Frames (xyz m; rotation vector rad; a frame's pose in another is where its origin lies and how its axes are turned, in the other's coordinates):
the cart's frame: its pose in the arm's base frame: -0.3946 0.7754 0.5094 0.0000 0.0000 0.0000
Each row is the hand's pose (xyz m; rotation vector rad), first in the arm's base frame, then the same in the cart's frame.
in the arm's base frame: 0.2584 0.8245 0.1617 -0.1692 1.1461 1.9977
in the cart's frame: 0.6530 0.0491 -0.3477 -0.1692 1.1461 1.9977
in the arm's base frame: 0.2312 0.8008 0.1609 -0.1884 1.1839 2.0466
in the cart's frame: 0.6258 0.0254 -0.3485 -0.1884 1.1839 2.0466
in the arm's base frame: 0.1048 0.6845 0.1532 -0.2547 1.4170 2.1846
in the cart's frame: 0.4994 -0.0909 -0.3562 -0.2547 1.4170 2.1846
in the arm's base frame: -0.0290 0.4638 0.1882 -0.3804 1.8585 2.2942
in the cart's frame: 0.3656 -0.3116 -0.3212 -0.3804 1.8585 2.2942
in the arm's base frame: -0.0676 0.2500 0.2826 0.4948 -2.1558 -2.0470
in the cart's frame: 0.3270 -0.5254 -0.2268 0.4948 -2.1558 -2.0470
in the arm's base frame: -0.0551 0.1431 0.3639 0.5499 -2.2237 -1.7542
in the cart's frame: 0.3395 -0.6323 -0.1455 0.5499 -2.2237 -1.7542
